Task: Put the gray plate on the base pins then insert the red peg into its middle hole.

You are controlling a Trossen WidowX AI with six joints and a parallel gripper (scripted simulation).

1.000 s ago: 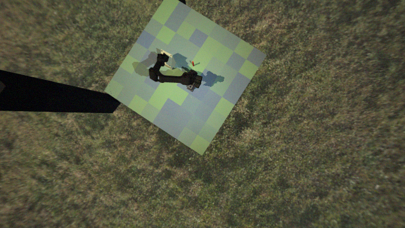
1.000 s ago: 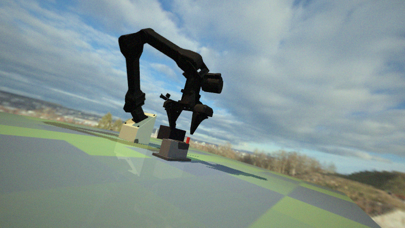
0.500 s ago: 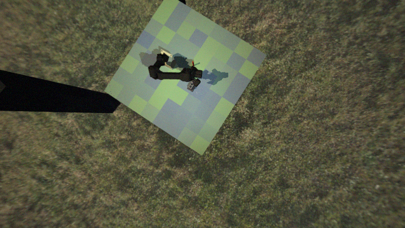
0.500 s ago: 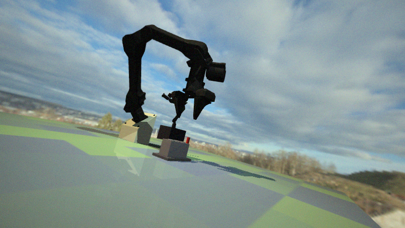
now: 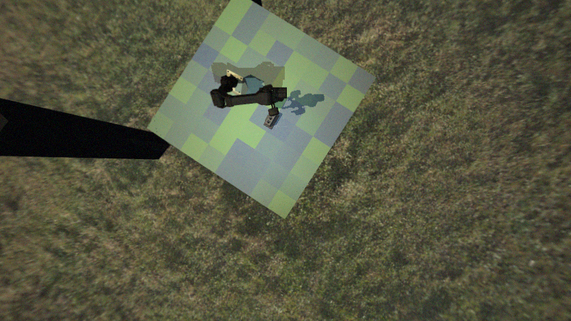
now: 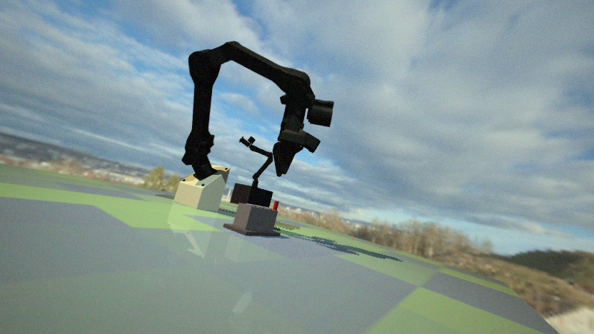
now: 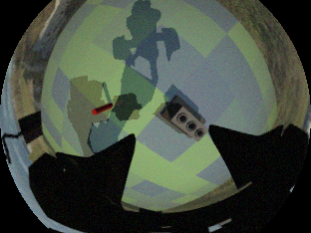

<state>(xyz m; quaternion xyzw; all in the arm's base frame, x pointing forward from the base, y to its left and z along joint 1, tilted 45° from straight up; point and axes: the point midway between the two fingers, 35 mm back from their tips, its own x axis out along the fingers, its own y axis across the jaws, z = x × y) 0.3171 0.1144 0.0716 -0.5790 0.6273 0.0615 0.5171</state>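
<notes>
My gripper tip is now 110 mm to the right of the red peg, 110 mm past it and 110 mm above it. The rest, counted from my gripper tip: dark base (140 mm below, 60 mm to the right, 20 mm ahead); gray plate (100 mm below, 60 mm to the right, 20 mm ahead).
</notes>
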